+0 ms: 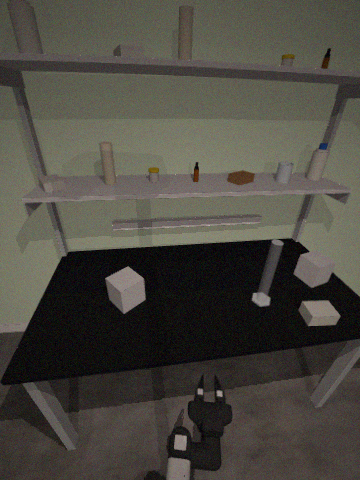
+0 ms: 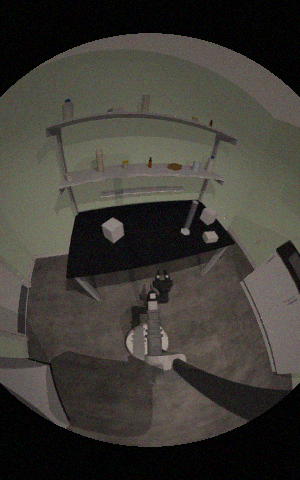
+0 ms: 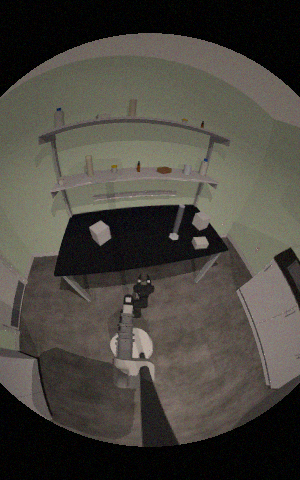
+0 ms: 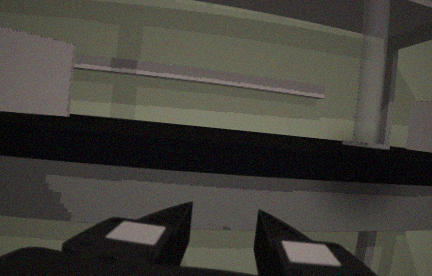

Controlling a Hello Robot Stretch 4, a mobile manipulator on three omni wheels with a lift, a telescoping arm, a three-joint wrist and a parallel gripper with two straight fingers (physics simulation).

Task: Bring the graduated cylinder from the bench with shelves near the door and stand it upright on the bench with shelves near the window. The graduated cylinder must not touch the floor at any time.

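Frame: origin at the robot's base, x ahead, y left, z up, level; metres.
Where they show: gripper, fingertip midpoint: (image 1: 208, 375) (image 2: 160, 268) (image 3: 143, 273) (image 4: 223, 225); robot's base, origin of the base link: (image 2: 146, 340) (image 3: 132, 344).
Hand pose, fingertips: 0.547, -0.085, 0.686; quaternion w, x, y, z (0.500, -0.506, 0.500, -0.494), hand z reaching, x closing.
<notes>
Each offset is from my fingertips to the top centre of the thing, as dx, dy, dz.
The graduated cylinder {+0.350, -0.246, +0.370} (image 1: 270, 267) (image 2: 191, 216) (image 3: 178, 220) (image 4: 372, 75) is a tall grey tube on a pale hexagonal foot. It stands upright on the right part of the black top of the bench with shelves (image 1: 165, 320) (image 2: 135, 250) (image 3: 120, 252) (image 4: 200, 150). Whether this bench is the one near the door or the one near the window cannot be told. My gripper (image 1: 209, 377) (image 2: 162, 272) (image 3: 144, 276) (image 4: 223, 225) is open and empty. It is in front of the bench's front edge, to the left of the cylinder, with its fingers pointing towards the bench.
A white box {+0.280, +0.378, +0.179} (image 1: 126, 290) stands left on the bench. Right of the cylinder are another white box {+0.543, -0.548, +0.179} (image 1: 313, 269) and a low one {+0.269, -0.470, +0.107} (image 1: 319, 313). Two shelves (image 1: 190, 192) (image 1: 165, 66) with bottles and jars hang above. A white cabinet (image 2: 265, 310) (image 3: 270, 320) stands at the right.
</notes>
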